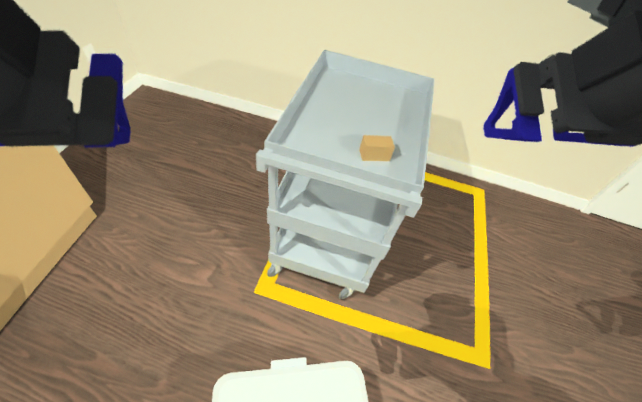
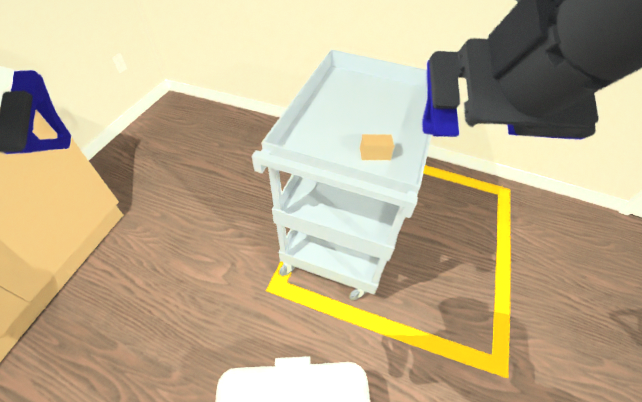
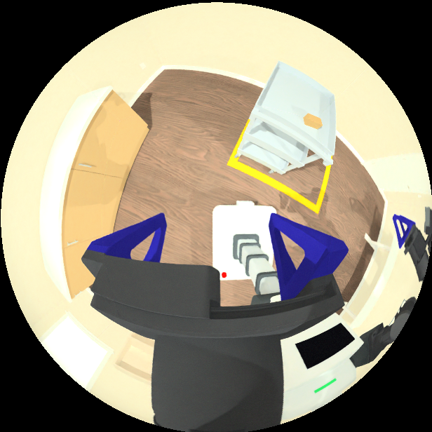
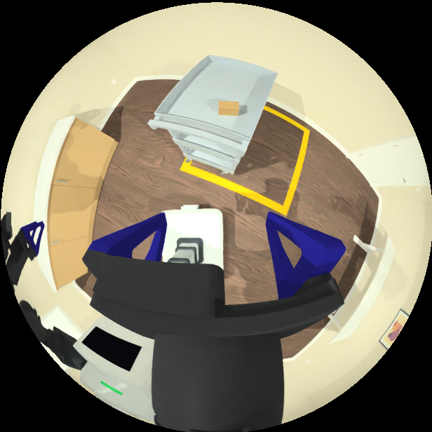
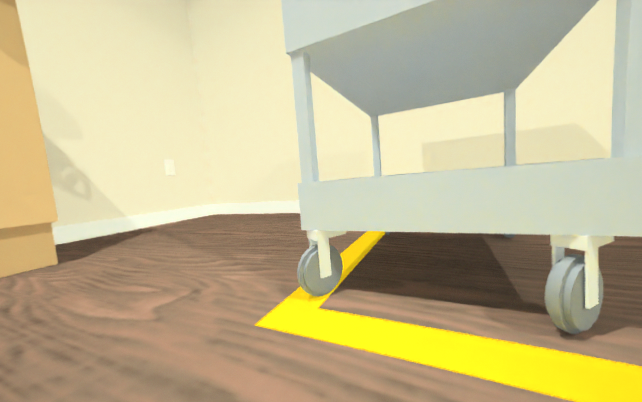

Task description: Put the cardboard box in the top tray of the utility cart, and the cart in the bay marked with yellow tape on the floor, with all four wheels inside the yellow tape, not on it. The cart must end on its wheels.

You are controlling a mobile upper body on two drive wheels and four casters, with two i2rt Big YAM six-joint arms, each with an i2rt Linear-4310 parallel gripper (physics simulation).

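The small cardboard box (image 1: 377, 148) (image 2: 377, 147) (image 3: 312, 121) (image 4: 228, 108) lies in the top tray of the grey utility cart (image 1: 340, 178) (image 2: 335, 178) (image 5: 450, 200). The cart stands upright, handle end nearest me, at the left side of the yellow tape bay (image 1: 482, 270) (image 2: 502, 270) (image 5: 425, 345). Its near left wheel (image 1: 272, 270) (image 5: 322, 270) is on the left tape near the corner. Its near right wheel (image 1: 346, 292) (image 5: 574, 295) is inside. The far wheels are hidden. My left gripper (image 3: 217, 218) and right gripper (image 4: 216, 215) are open and empty, apart from the cart.
A tan cabinet (image 1: 40, 215) (image 3: 95, 165) (image 4: 75, 200) (image 5: 25, 150) stands at the left. A cream wall (image 1: 200, 45) (image 5: 240, 100) runs behind the cart and bay. My white base (image 1: 290, 385) (image 2: 292, 385) is below, in front of the bay.
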